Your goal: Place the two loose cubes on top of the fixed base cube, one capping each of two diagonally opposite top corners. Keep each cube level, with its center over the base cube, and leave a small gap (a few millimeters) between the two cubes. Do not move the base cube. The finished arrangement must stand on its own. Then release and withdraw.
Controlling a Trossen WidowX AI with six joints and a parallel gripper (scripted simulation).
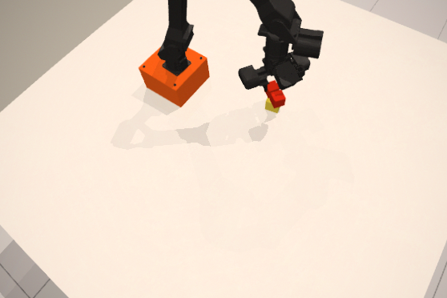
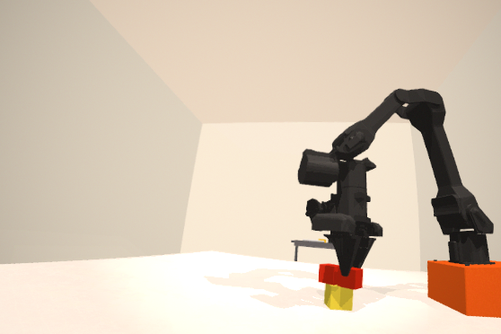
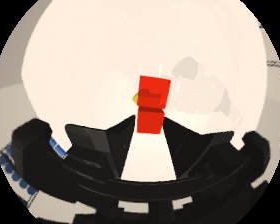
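Now: gripper tip 40 mm above the yellow cube, 20 mm short of it and 10 mm to the left of it.
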